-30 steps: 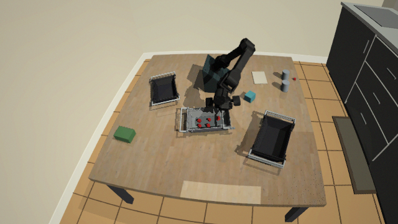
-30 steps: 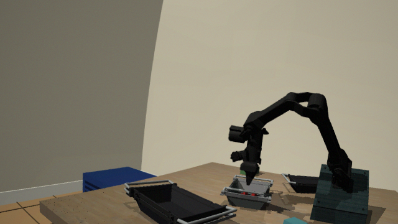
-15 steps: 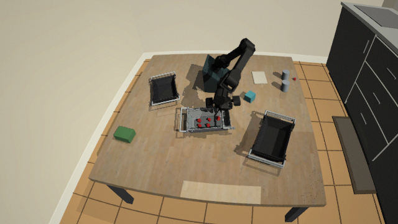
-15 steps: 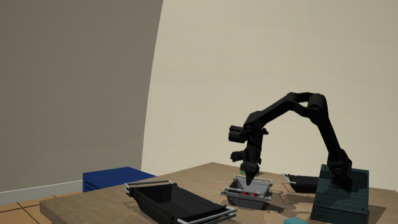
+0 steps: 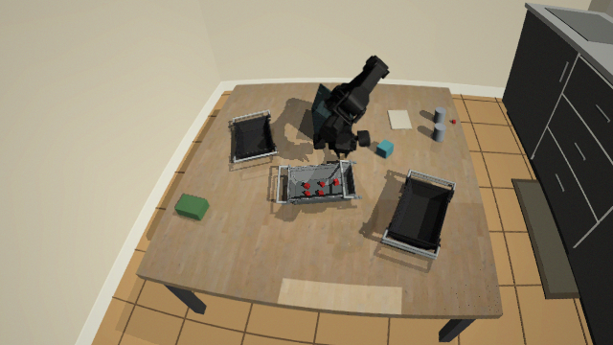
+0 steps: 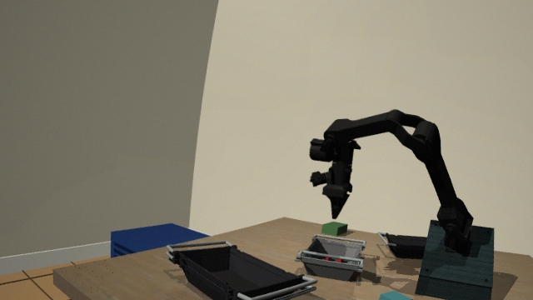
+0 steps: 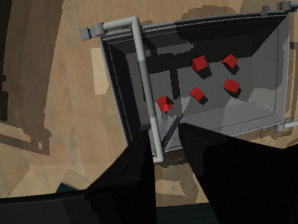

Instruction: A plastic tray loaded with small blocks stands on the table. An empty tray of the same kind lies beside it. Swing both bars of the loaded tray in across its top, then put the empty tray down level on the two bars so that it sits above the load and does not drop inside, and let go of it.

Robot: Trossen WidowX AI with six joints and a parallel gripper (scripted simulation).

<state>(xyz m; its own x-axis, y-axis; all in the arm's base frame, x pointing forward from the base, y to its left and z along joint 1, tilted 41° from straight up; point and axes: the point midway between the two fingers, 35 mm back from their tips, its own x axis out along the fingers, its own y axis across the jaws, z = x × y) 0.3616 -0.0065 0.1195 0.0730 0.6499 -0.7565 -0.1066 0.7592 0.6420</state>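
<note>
My gripper tip is 43 cm to the left of the black tray, 27 cm past it and 13 cm above it. Round my gripper tip: green block 60 cm to the right, 16 cm below, 13 cm ahead; teal cube 22 cm behind, 17 cm to the left, 15 cm below; beige pad 46 cm behind, 26 cm to the left, 17 cm below.
</note>
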